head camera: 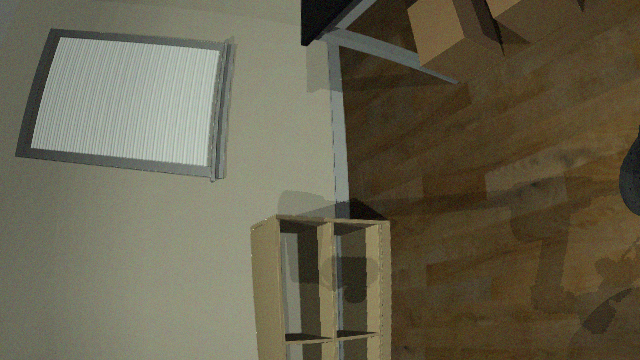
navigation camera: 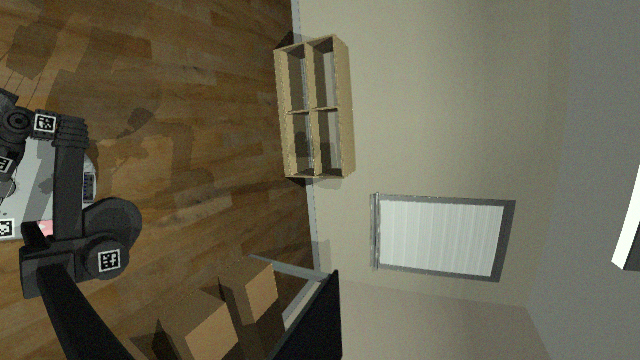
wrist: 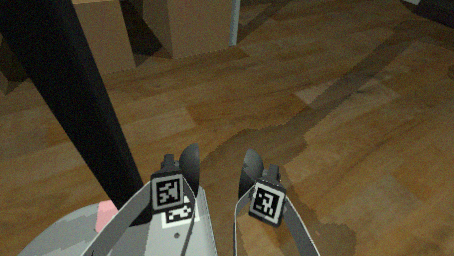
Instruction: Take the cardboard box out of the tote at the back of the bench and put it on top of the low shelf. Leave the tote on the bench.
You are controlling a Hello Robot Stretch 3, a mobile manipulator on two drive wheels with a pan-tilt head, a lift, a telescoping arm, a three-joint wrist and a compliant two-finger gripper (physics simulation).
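Observation:
The low shelf is a light wood unit with square compartments, standing against the wall; its top is bare where it shows. Part of the bench, with a black top and grey legs, shows at the top of the head view and the bottom of the navigation view. The tote and the cardboard box inside it do not show in these views. My gripper is open and empty, with floor and part of my base behind its fingertips in the wrist view.
Large cardboard boxes stand on the floor under the bench, between its legs. A window is in the wall beside the shelf. My base and a black bar show in the wrist view.

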